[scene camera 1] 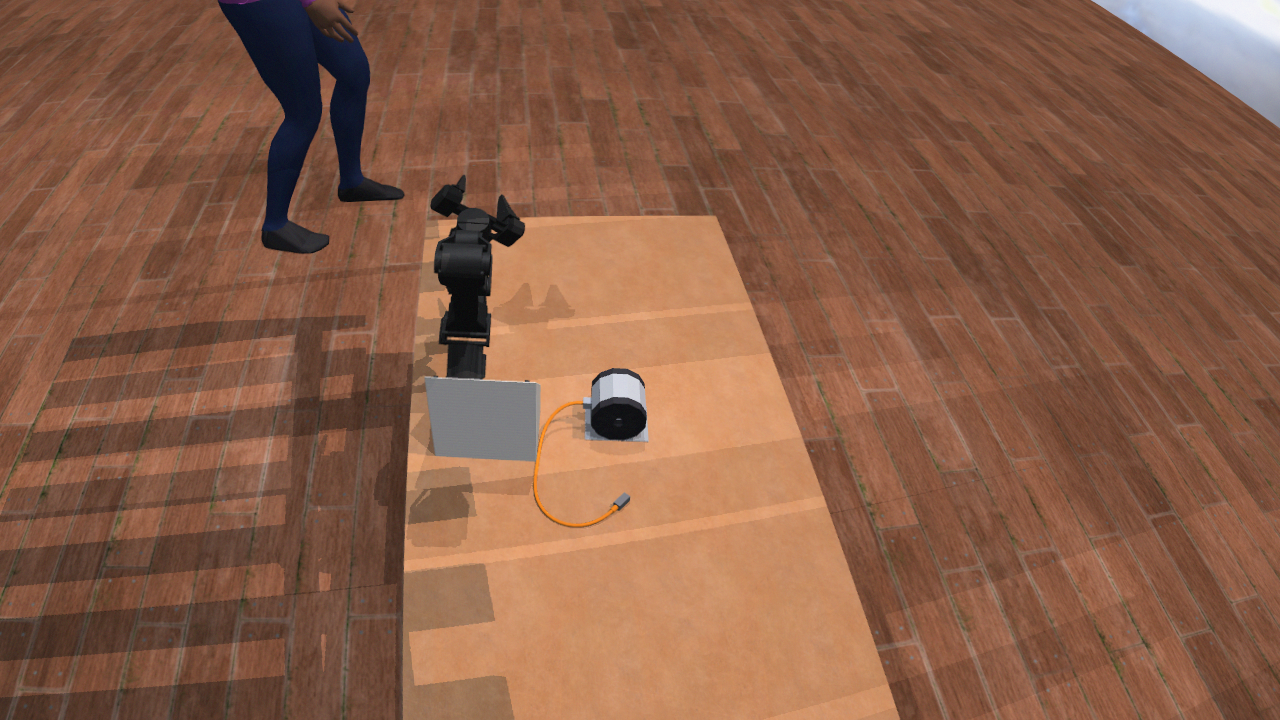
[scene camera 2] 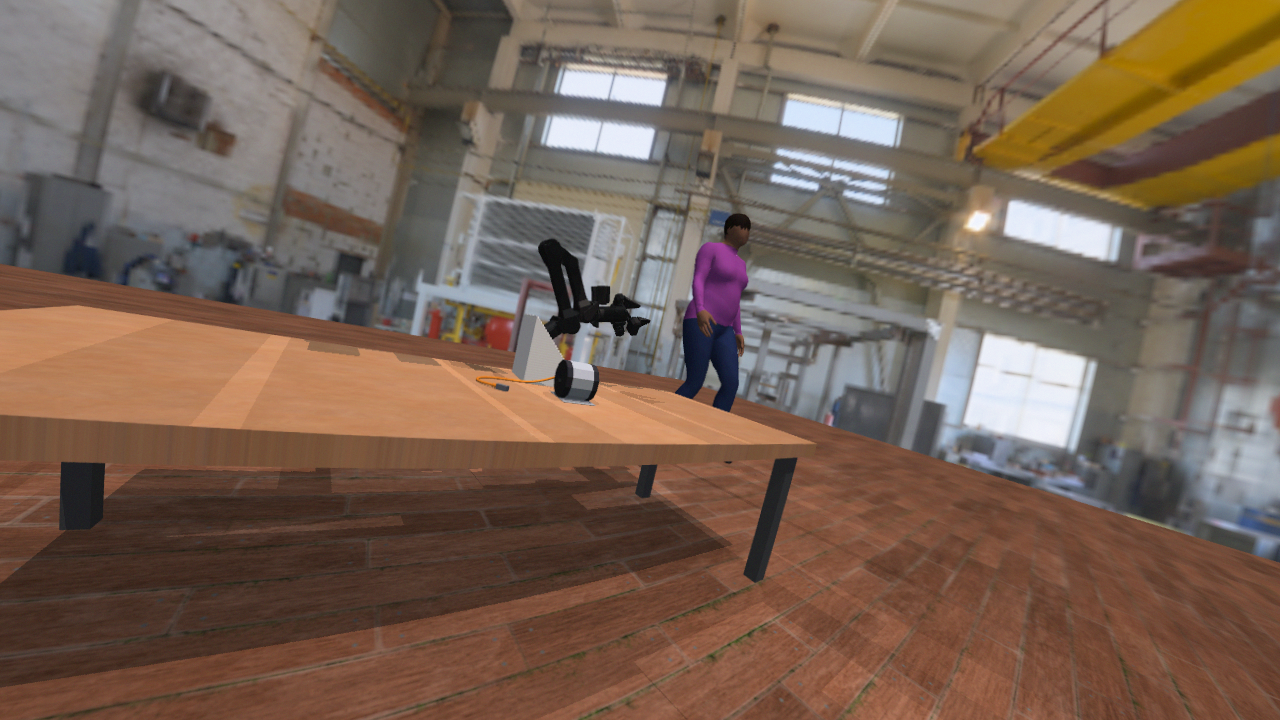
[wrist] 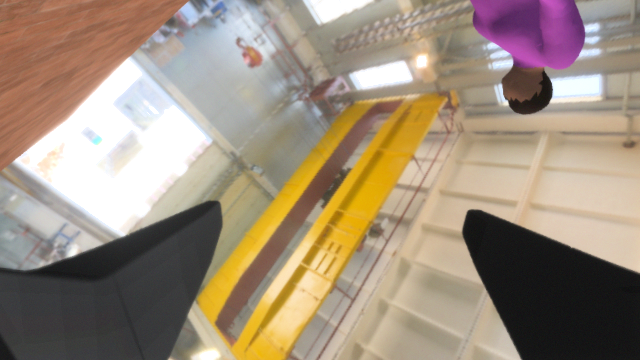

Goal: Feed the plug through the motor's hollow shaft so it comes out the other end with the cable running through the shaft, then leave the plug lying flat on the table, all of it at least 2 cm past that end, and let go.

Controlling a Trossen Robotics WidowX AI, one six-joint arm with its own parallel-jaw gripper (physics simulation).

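Places are measured from the arm's base along level axes (x ahead, y left, z up), in metres.
Pixels of known places: gripper, fingertip midpoint: [scene camera 1: 482, 185] [scene camera 2: 645, 313] [wrist: 345, 217]; arm's base at its link origin: [scene camera 1: 464, 379] [scene camera 2: 541, 336].
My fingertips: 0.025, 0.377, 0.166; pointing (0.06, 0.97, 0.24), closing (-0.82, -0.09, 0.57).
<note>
Ahead of a thing's pixels: the offset from my fingertips to its top centre, as dx, dy, dz. "*": to the spot under its first point. Level surfaces: height alone.
The motor {+0.254, -0.358, -0.206} [scene camera 1: 617, 394] [scene camera 2: 580, 380], a white cylinder with black end rings, lies on its side on a light base plate on the table. An orange cable {* +0.099, -0.495, -0.302} [scene camera 1: 536, 479] [scene camera 2: 528, 381] leaves its left side, curves round and ends in a small grey plug {+0.246, -0.551, -0.294} [scene camera 1: 621, 501] [scene camera 2: 502, 387], which lies on the table on the near side of the motor in the scene camera 1 view. My gripper [scene camera 1: 484, 192] [scene camera 2: 642, 313] [wrist: 345, 217] is open and empty, raised above the table's far end, well away from motor and plug. The motor's bore shows as a small spot in its near end.
A grey upright panel [scene camera 1: 483, 419] [scene camera 2: 534, 351] stands left of the motor, close to the cable's bend and beside the arm's base. The wooden table {dz -0.308} [scene camera 1: 644, 608] [scene camera 2: 358, 402] carries these things. A person [scene camera 1: 304, 107] [scene camera 2: 717, 286] [wrist: 532, 40] stands beyond the table's far left corner.
</note>
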